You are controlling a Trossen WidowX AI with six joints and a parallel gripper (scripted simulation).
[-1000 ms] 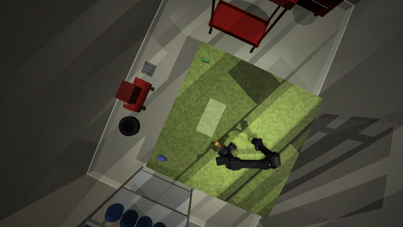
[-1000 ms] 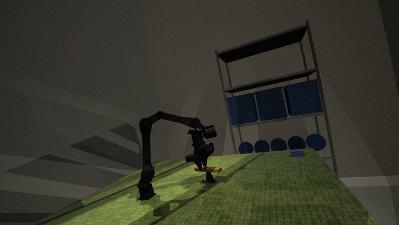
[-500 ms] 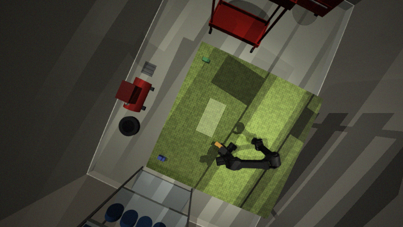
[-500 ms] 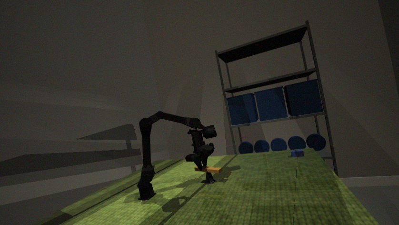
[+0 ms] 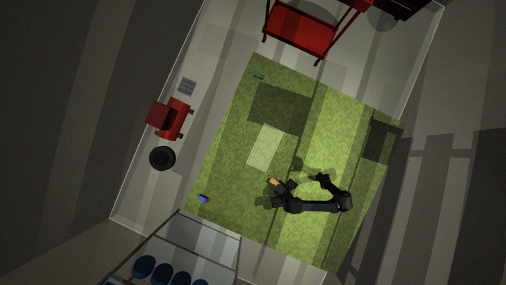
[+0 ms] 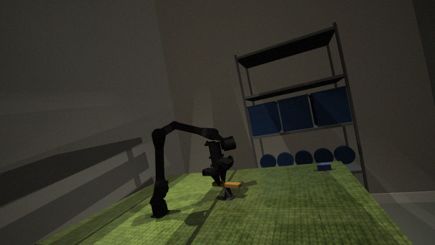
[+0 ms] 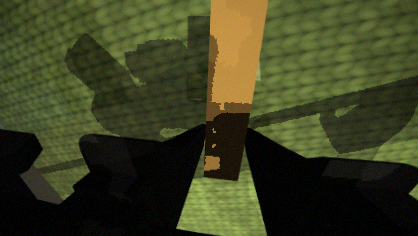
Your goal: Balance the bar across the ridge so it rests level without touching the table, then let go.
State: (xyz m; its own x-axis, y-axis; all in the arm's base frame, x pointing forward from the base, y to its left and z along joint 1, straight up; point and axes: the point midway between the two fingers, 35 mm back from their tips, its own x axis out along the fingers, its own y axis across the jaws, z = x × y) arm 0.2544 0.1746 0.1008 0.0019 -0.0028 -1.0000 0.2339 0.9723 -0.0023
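Now: gripper tip 30 mm short of the bar and 10 mm to the left of it. Round my gripper tip: green block 670 mm to the right, 490 mm ahead, 60 mm below; then small blue block 490 mm ahead, 330 mm to the left, 50 mm below.
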